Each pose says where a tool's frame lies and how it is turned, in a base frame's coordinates. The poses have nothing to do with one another.
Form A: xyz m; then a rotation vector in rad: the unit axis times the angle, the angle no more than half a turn.
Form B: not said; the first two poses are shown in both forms.
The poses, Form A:
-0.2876, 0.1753, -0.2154, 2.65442, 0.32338, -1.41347
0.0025, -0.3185, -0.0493, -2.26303, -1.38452, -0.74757
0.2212, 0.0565, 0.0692, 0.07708, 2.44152, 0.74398
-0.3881, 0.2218, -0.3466, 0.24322, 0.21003, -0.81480
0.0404, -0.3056, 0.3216, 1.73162, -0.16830, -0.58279
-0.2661, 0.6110, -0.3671, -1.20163, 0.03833, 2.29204
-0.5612, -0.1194, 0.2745, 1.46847, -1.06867, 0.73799
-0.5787, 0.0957, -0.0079, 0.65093, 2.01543, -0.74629
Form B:
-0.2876, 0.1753, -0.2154, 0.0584, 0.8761, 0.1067, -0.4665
0.0025, -0.3185, -0.0493, 0.1915, -0.8059, -0.4930, -0.2662
0.2212, 0.0565, 0.0692, 0.2898, 0.0289, 0.9151, 0.2789
-0.3881, 0.2218, -0.3466, 0.9056, 0.1178, 0.1017, -0.3945
0.0404, -0.3056, 0.3216, 0.6079, 0.7494, -0.0728, -0.2522
-0.2661, 0.6110, -0.3671, 0.2732, -0.4466, 0.0142, 0.8519
-0.5612, -0.1194, 0.2745, 0.5569, 0.6222, -0.4528, 0.3127
-0.5787, 0.0957, -0.0079, 0.4332, 0.2613, 0.8089, -0.2995

